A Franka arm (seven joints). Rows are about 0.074 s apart.
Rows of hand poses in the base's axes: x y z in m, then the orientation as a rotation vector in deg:
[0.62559, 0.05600, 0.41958, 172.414, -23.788, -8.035]
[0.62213, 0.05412, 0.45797, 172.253, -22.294, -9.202]
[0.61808, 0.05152, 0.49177, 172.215, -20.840, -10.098]
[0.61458, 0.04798, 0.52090, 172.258, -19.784, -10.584]
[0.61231, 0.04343, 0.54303, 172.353, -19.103, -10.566]
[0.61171, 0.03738, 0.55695, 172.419, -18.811, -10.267]
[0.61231, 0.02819, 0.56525, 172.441, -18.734, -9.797]
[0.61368, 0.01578, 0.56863, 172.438, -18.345, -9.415]
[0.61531, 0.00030, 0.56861, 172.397, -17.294, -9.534]
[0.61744, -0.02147, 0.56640, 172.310, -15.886, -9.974]
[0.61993, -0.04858, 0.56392, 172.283, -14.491, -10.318]
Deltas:
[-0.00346, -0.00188, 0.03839, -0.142, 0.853, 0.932]
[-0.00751, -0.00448, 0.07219, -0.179, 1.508, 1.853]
[-0.01101, -0.00802, 0.10132, -0.152, 1.866, 2.531]
[-0.01328, -0.01257, 0.12345, -0.114, 1.871, 2.983]
[-0.01388, -0.01862, 0.13737, -0.114, 1.682, 3.188]
[-0.01328, -0.02781, 0.14567, -0.167, 1.380, 3.257]
[-0.01191, -0.04022, 0.14905, -0.252, 1.153, 3.526]
[-0.01028, -0.05570, 0.14903, -0.346, 1.287, 4.213]
[-0.00815, -0.07747, 0.14682, -0.454, 1.650, 5.123]
[-0.00566, -0.10458, 0.14434, -0.505, 1.941, 6.030]

